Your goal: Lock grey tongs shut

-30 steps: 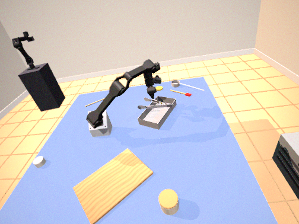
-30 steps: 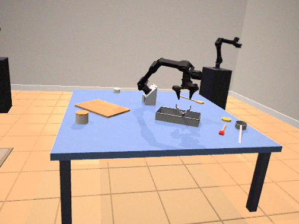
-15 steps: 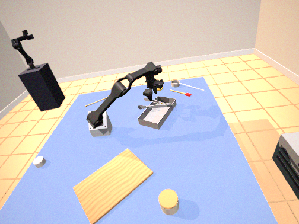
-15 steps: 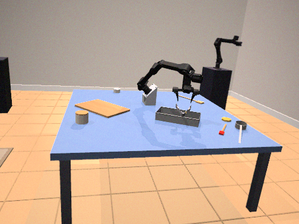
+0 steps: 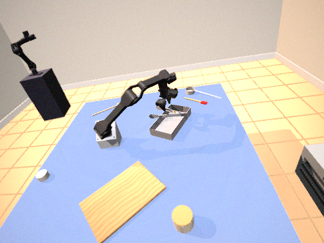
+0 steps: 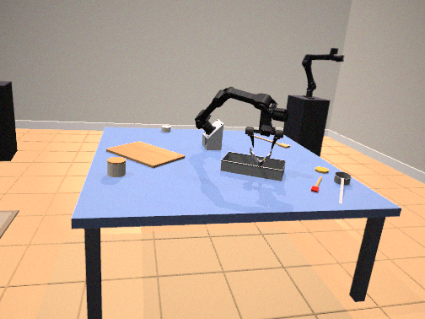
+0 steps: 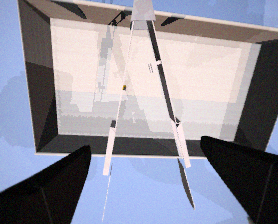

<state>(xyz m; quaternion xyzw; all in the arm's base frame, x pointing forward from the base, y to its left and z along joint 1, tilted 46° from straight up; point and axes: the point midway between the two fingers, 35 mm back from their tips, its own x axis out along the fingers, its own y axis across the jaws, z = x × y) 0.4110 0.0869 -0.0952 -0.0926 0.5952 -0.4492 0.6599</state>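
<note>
My gripper tip is 1 cm short of the roasting tin, 4 cm to the left of it and 8 cm above it. From my gripper tip the other things lie so: yellow disc: 7 cm ahead, 33 cm to the left, 10 cm below; then red-tipped stick: 25 cm ahead, 16 cm to the left, 11 cm below; then wooden board: 31 cm behind, 54 cm to the right, 10 cm below.
</note>
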